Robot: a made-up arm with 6 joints. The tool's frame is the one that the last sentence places.
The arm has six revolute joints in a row. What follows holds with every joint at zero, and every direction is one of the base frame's. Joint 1 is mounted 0.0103 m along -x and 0.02 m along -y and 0.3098 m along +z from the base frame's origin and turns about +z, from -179.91 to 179.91 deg. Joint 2 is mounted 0.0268 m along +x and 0.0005 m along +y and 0.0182 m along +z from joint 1 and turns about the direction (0, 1, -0.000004), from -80.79 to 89.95 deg. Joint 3 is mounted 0.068 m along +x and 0.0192 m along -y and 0.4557 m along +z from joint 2 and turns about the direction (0, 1, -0.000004), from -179.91 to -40.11 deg. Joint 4 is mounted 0.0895 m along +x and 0.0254 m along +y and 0.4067 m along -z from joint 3 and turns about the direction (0, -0.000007, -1), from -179.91 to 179.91 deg. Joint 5 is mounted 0.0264 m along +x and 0.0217 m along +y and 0.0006 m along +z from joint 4 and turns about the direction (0, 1, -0.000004), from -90.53 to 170.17 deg. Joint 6 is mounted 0.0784 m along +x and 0.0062 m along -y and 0.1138 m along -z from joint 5 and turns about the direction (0, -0.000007, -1), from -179.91 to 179.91 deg. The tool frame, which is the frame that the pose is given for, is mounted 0.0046 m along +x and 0.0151 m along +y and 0.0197 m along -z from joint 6; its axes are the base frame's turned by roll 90, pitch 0 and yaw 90 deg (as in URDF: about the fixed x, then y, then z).
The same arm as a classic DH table. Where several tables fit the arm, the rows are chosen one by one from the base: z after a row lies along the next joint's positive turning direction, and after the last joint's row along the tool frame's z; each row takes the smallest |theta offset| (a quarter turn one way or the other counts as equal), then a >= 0, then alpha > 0; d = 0 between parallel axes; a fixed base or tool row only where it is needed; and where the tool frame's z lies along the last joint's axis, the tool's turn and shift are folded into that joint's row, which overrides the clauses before.
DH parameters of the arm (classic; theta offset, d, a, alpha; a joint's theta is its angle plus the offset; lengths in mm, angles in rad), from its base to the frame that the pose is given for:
base (fixed): 1.0952 0.0 -22.5 0.0000
joint 1: -1.0952 328.0 26.8 -1.5708
joint 2: -1.4227 0.0 460.7 0.0000
joint 3: 1.4227 6.7 89.5 -1.5708
joint 4: 0.0000 406.1 26.4 1.5708
joint 5: 0.0000 15.5 78.4 -1.5708
joint 6: -1.5708 133.5 15.1 -1.5708
tool (fixed): 0.0000 4.6 0.0 0.0000
Joint limits (rad, base to tool): -3.1400..3.1400 -1.4101..1.5699 -3.1400..-0.7001 -3.1400..3.1400 -1.5800..2.9700 -3.1400..3.1400

